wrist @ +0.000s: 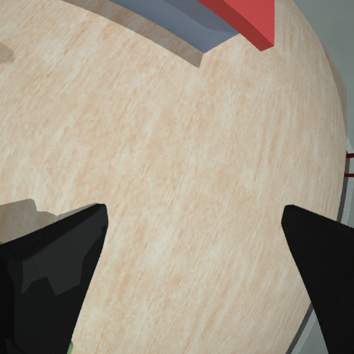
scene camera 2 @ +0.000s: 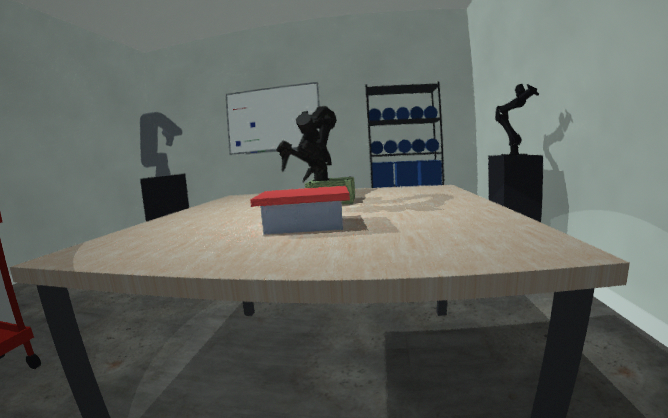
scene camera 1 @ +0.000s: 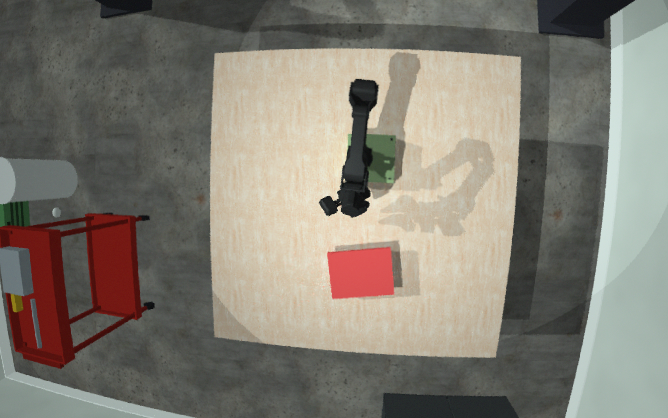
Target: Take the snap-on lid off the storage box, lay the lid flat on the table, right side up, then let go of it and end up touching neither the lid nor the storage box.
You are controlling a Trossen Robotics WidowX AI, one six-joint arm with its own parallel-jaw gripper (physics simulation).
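The red lid [scene camera 1: 361,273] [scene camera 2: 300,196] [wrist: 257,25] sits on top of the storage box, level and right side up. The blue-grey storage box [scene camera 2: 302,218] [wrist: 192,30] stands upright on the table [scene camera 1: 270,200] [scene camera 2: 425,255] [wrist: 175,135]; in scene camera 1 the lid hides it. My gripper [scene camera 1: 336,203] [scene camera 2: 294,175] [wrist: 198,215] is open, with bare table showing between its fingertips in the wrist view. It is above the table, between the arm's base and the box, apart from both the lid and the box.
A green block-like base [scene camera 1: 384,157] [scene camera 2: 354,190] is under the arm, behind the box in scene camera 2. A red cart [scene camera 1: 112,265] stands on the floor left of the table. A shelf rack [scene camera 2: 402,90] and a whiteboard [scene camera 2: 280,110] are at the far wall.
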